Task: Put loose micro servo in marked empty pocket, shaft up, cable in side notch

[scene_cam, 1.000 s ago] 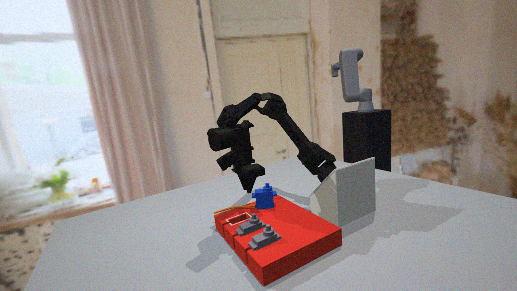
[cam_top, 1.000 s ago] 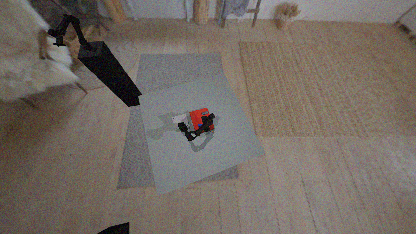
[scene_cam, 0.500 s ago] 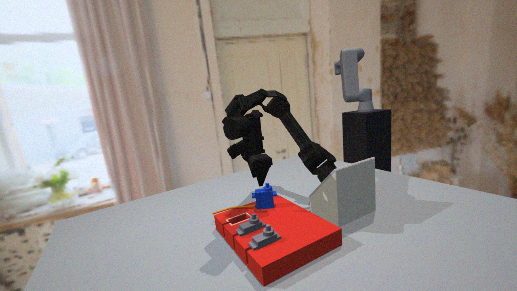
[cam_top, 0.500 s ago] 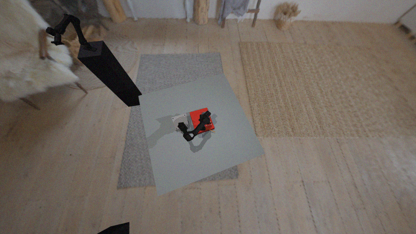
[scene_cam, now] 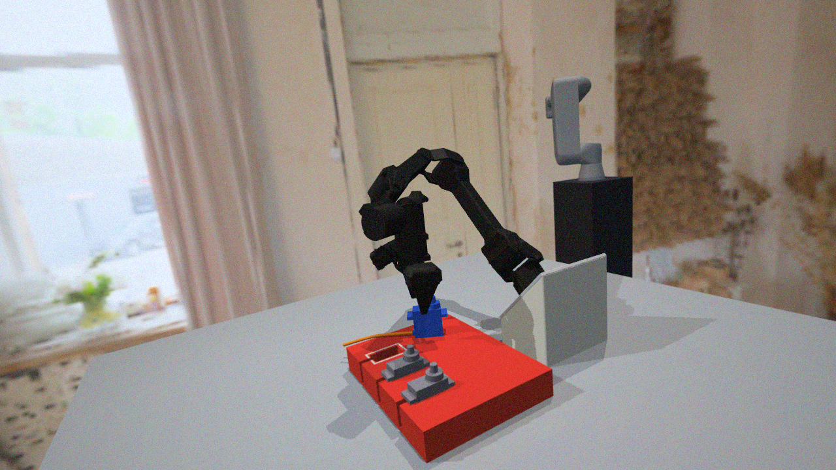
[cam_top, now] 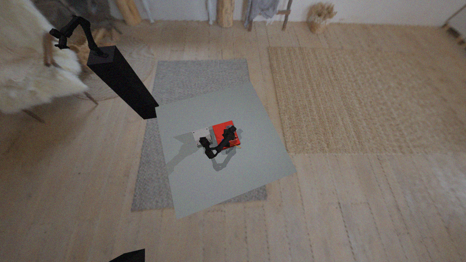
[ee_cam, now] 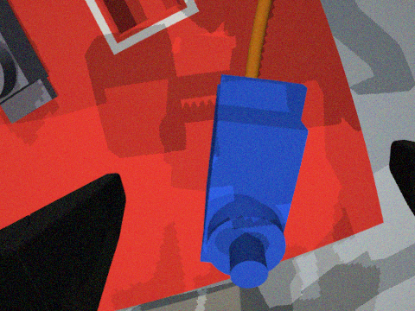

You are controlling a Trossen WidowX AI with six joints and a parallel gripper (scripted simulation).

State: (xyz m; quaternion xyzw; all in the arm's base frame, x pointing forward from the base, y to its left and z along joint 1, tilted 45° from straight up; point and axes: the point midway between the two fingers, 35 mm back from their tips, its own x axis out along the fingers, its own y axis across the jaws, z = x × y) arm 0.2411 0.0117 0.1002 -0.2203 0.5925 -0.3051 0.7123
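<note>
The red deck is 3 cm behind my gripper tip, 9 cm to the left of it and 9 cm below it.
</note>
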